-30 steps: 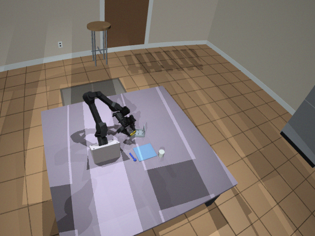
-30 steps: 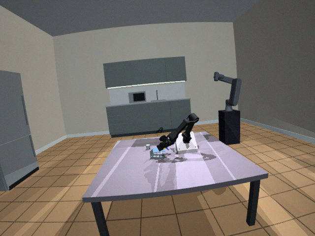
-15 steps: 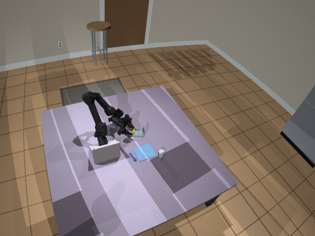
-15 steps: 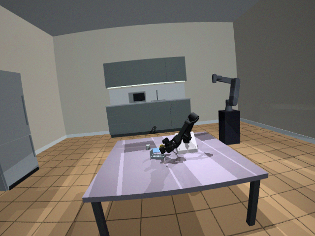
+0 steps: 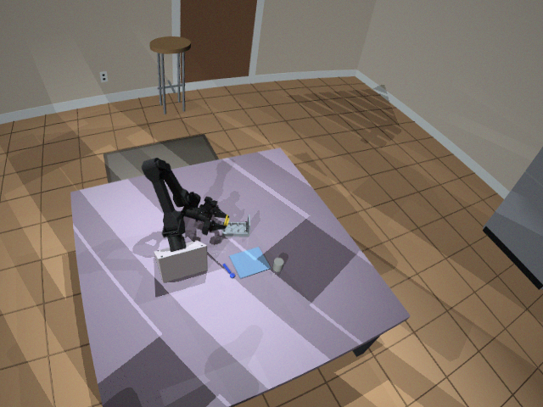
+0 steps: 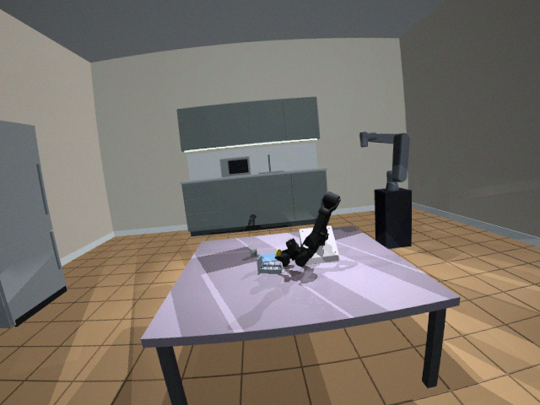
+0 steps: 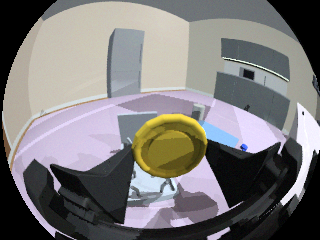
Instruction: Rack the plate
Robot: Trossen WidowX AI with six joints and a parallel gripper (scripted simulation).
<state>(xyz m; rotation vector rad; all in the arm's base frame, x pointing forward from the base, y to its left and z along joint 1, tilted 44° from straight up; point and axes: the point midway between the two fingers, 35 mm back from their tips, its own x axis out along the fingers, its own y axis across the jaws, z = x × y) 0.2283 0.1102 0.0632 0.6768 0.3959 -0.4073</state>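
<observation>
My gripper tip is 50 mm short of the grey dish rack, 10 mm to the right of it and 60 mm above it. The rest, counted from my gripper tip: blue spoon: 60 mm behind, 210 mm to the right, 80 mm below; then yellow plate: 10 mm behind; then blue mat: 50 mm ahead, 190 mm to the right, 80 mm below.
</observation>
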